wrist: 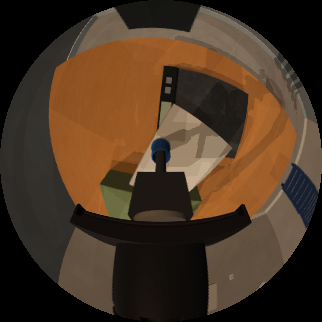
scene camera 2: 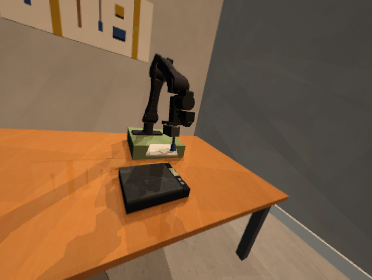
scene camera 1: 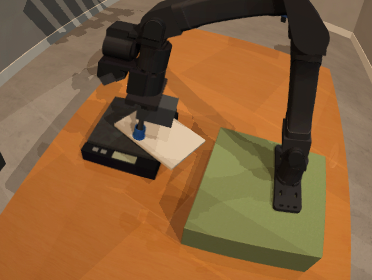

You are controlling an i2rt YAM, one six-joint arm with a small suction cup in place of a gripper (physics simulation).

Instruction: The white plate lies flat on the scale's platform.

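Pixels of known places: hand, tool point: (wrist: pixel 160 143) (scene camera 2: pixel 172 152) (scene camera 1: pixel 138 139); arm's base, link origin: (scene camera 2: pixel 147 133) (scene camera 1: pixel 287 178).
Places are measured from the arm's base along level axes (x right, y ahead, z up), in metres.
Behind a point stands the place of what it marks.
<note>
The white plate (scene camera 1: pixel 175 142) @[z 0.026, x 0.016, y 0.280 m] (scene camera 2: pixel 157 150) @[z 0.032, x 0.066, y 0.337 m] (wrist: pixel 192 142) @[z 0.038, x 0.048, y 0.372 m] hangs from my suction cup (scene camera 1: pixel 139 133) (scene camera 2: pixel 173 148) (wrist: pixel 160 150) @[z 0.029, x -0.001, y 0.363 m], which holds it near one edge. The plate is roughly level and raised above the table. The black scale (scene camera 1: pixel 102 132) @[z -0.046, x 0.065, y 0.492 m] (scene camera 2: pixel 150 182) @[z -0.046, x 0.130, y 0.451 m] (wrist: pixel 212 100) @[z -0.046, x 0.110, y 0.457 m] stands on the table. In scene camera 1 and the wrist view the plate overlaps part of the scale's platform; in scene camera 2 it shows beyond the scale, in front of the green block. The plate is apart from the platform.
The green block (scene camera 1: pixel 240 200) @[z -0.004, x -0.086, y 0.112 m] (scene camera 2: pixel 138 151) @[z -0.040, x 0.106, y 0.189 m] (wrist: pixel 114 194) @[z -0.006, x -0.130, y 0.184 m] carries the arm's base and stands beside the scale on the orange table (scene camera 1: pixel 90 215) @[z -0.091, x -0.169, y 0.441 m] (scene camera 2: pixel 60 185) @[z -0.091, x 0.401, y 0.313 m] (wrist: pixel 100 100) @[z -0.091, x -0.186, y 0.450 m]. The scale's front, with display and buttons, faces the viewer in scene camera 1.
</note>
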